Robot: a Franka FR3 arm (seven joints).
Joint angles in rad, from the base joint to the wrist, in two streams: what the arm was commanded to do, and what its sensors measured. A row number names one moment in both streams.
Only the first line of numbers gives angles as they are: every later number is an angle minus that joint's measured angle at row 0.
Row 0, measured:
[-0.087 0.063 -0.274 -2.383 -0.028 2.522 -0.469]
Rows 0 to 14, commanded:
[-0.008 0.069 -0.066 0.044 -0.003 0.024 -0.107]
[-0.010 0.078 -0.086 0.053 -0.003 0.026 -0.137]
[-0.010 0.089 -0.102 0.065 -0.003 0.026 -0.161]
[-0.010 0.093 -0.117 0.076 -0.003 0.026 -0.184]
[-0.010 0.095 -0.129 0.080 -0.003 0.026 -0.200]
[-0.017 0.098 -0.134 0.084 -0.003 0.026 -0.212]
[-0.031 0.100 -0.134 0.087 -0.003 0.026 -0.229]
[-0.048 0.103 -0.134 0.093 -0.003 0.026 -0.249]
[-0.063 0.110 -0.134 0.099 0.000 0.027 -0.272]
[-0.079 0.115 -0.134 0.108 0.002 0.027 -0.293]
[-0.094 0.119 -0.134 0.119 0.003 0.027 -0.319]
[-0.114 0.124 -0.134 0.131 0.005 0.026 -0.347]
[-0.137 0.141 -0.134 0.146 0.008 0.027 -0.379]
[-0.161 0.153 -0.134 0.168 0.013 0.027 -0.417]
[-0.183 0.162 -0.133 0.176 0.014 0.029 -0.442]
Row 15, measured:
[-0.132 0.111 -0.141 0.130 0.001 0.019 -0.371]
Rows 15 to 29, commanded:
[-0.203 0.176 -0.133 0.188 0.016 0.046 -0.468]
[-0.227 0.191 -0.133 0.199 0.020 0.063 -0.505]
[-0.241 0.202 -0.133 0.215 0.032 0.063 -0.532]
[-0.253 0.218 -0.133 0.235 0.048 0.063 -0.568]
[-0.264 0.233 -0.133 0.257 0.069 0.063 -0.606]
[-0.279 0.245 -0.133 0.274 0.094 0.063 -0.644]
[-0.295 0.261 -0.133 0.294 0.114 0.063 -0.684]
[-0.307 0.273 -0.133 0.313 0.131 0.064 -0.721]
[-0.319 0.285 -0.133 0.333 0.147 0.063 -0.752]
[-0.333 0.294 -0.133 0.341 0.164 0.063 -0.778]
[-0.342 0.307 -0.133 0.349 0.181 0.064 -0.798]
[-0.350 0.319 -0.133 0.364 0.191 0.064 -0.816]
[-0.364 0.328 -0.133 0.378 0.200 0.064 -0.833]
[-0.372 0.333 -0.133 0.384 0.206 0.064 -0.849]
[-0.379 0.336 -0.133 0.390 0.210 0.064 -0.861]
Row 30, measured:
[-0.346 0.294 -0.143 0.343 0.168 0.058 -0.801]
